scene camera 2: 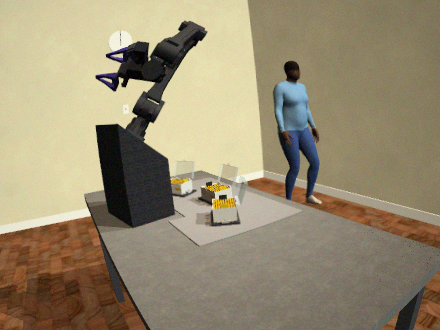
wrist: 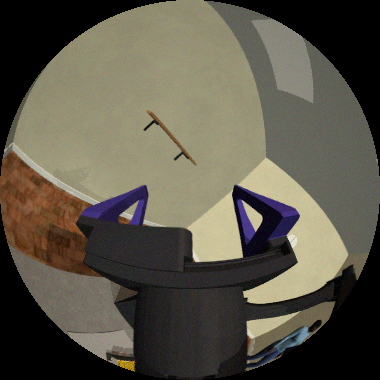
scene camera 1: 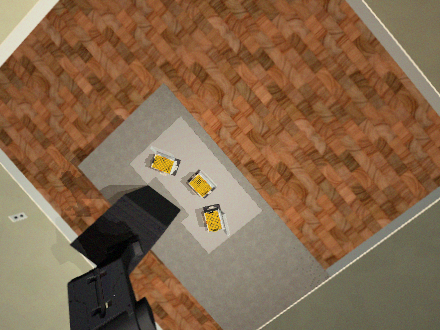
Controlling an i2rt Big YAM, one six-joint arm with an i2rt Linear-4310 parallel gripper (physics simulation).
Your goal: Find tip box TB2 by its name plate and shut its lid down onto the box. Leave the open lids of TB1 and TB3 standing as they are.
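Observation:
Three white tip boxes with yellow tips stand on the pale mat, each with a clear lid standing open. One box is at the far end of the row in scene camera 2, one is in the middle, and one is nearest that camera. The name plates are too small to read, so I cannot tell which box is TB2. Part of a box shows at the wrist view's bottom edge. My gripper is open and empty, high above the table and away from the boxes.
The black pedestal stands beside the pale mat on the grey table. A person stands beyond the table. A wall shelf shows in the wrist view.

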